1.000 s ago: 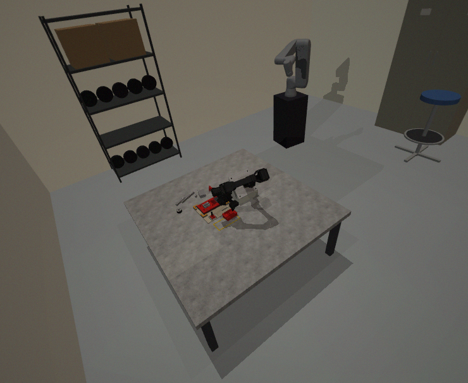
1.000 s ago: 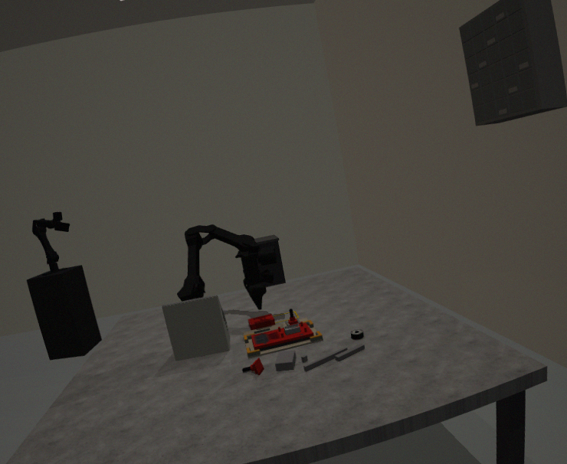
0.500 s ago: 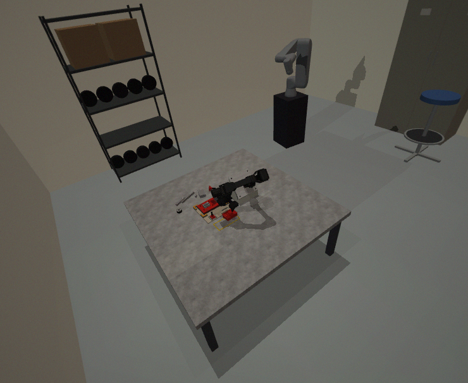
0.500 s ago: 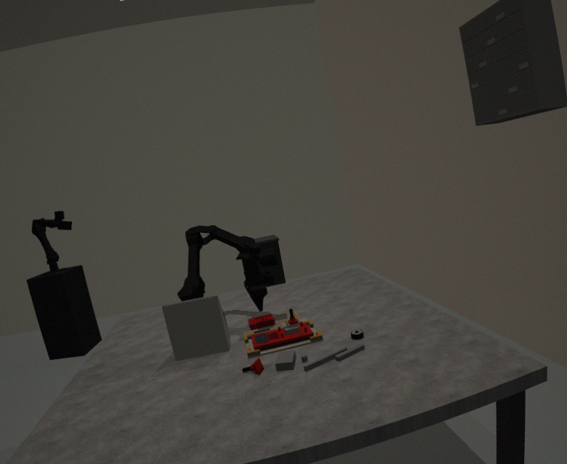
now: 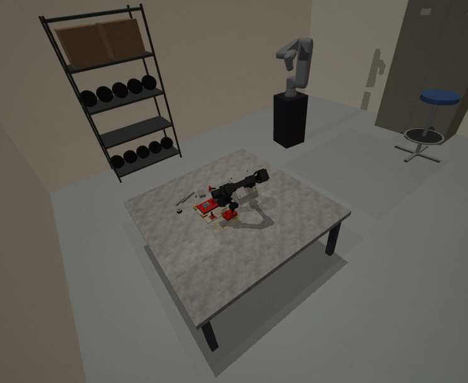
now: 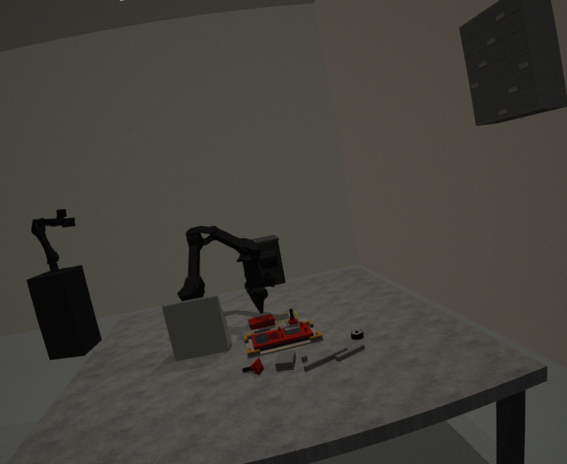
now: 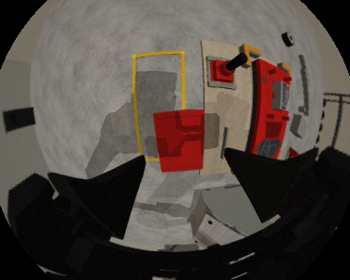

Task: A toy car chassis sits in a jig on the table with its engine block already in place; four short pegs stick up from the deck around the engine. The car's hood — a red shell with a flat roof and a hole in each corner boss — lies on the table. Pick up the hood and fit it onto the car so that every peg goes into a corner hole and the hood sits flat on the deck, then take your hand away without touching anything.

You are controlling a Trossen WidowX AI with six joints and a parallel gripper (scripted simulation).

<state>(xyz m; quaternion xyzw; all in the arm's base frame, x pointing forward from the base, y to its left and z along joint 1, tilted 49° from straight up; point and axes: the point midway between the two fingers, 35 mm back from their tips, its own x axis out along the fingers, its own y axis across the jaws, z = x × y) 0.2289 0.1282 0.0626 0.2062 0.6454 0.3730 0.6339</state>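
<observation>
The red hood is 50 mm below my gripper tip. Also, from my gripper tip: black wheel: 320 mm ahead, 260 mm to the right, 50 mm below.
</observation>
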